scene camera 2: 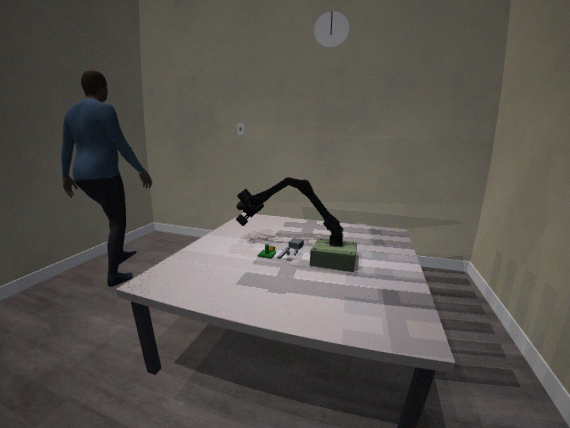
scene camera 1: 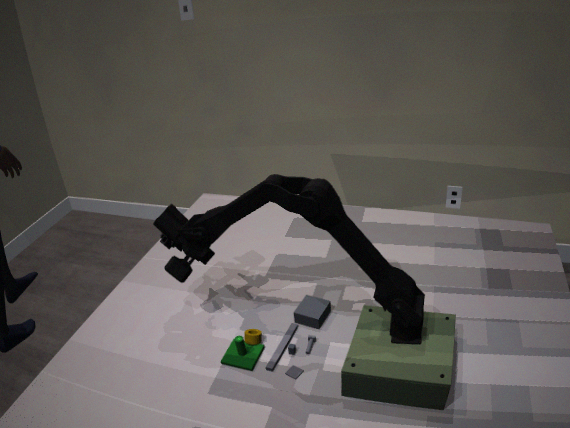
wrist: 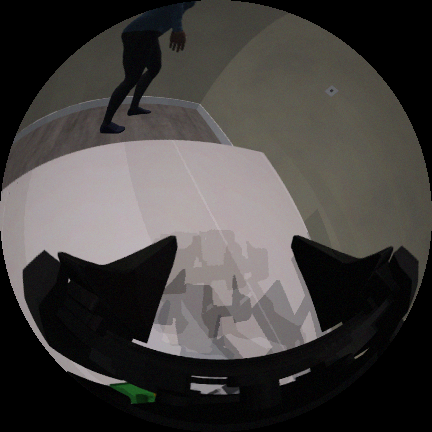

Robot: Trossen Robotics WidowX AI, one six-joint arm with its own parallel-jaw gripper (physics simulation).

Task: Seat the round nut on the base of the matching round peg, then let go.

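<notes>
The yellow round nut (scene camera 1: pixel 253 337) (scene camera 2: pixel 272 248) lies with its hole up beside the green round peg (scene camera 1: pixel 240 346) (scene camera 2: pixel 267 248), not around it. It is at the back right edge of the green base (scene camera 1: pixel 241 362) (scene camera 2: pixel 265 255); whether it rests on that edge or behind it I cannot tell. My gripper (scene camera 1: pixel 173 244) (scene camera 2: pixel 242 207) (wrist: pixel 236 242) is open and empty, high above the table and to the back left of the nut and peg. In the wrist view, part of the green base (wrist: pixel 134 393) shows at the lower left; the nut is mostly hidden there.
Right of the base lie a long grey bar (scene camera 1: pixel 282 347), a small grey cube (scene camera 1: pixel 292 349), a grey bolt (scene camera 1: pixel 311 344) and a flat grey plate (scene camera 1: pixel 294 372). A grey block (scene camera 1: pixel 312 311) is behind them. The arm stands on a green box (scene camera 1: pixel 397 366). A person (scene camera 2: pixel 95 145) stands beyond the table's left side.
</notes>
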